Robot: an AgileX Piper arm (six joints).
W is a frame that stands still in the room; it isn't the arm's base.
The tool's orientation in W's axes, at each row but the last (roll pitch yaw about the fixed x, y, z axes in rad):
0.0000 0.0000 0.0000
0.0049 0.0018 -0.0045
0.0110 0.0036 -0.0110
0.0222 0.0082 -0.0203
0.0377 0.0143 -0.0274
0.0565 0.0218 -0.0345
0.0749 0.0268 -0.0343
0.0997 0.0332 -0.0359
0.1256 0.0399 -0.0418
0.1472 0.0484 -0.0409
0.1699 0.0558 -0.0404
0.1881 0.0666 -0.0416
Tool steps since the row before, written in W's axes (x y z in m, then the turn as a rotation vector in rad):
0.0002 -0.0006 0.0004 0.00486 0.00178 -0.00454
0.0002 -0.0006 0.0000 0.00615 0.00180 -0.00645
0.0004 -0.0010 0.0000 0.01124 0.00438 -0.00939
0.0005 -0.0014 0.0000 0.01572 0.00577 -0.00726
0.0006 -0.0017 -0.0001 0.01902 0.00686 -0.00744
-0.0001 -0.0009 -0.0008 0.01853 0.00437 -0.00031
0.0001 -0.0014 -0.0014 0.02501 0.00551 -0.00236
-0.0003 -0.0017 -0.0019 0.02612 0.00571 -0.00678
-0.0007 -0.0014 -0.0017 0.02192 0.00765 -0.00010
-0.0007 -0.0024 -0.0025 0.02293 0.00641 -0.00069
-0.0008 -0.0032 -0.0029 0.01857 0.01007 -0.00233
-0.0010 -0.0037 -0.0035 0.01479 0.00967 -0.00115
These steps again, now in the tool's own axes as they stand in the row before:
0.0002 -0.0006 0.0004 0.00486 0.00178 -0.00454
0.0002 -0.0006 0.0000 0.00615 0.00180 -0.00645
0.0004 -0.0010 0.0000 0.01122 0.00440 -0.00940
0.0005 -0.0014 0.0000 0.01566 0.00593 -0.00727
0.0006 -0.0017 0.0000 0.01893 0.00710 -0.00744
-0.0001 -0.0009 -0.0007 0.01837 0.00500 -0.00019
0.0002 -0.0015 -0.0013 0.02486 0.00622 -0.00217
-0.0002 -0.0019 -0.0017 0.02611 0.00602 -0.00655
-0.0006 -0.0016 -0.0015 0.02157 0.00859 -0.00032
-0.0005 -0.0028 -0.0021 0.02266 0.00732 -0.00067
-0.0005 -0.0037 -0.0023 0.01825 0.01043 -0.00312
-0.0006 -0.0043 -0.0028 0.01442 0.01006 -0.00211

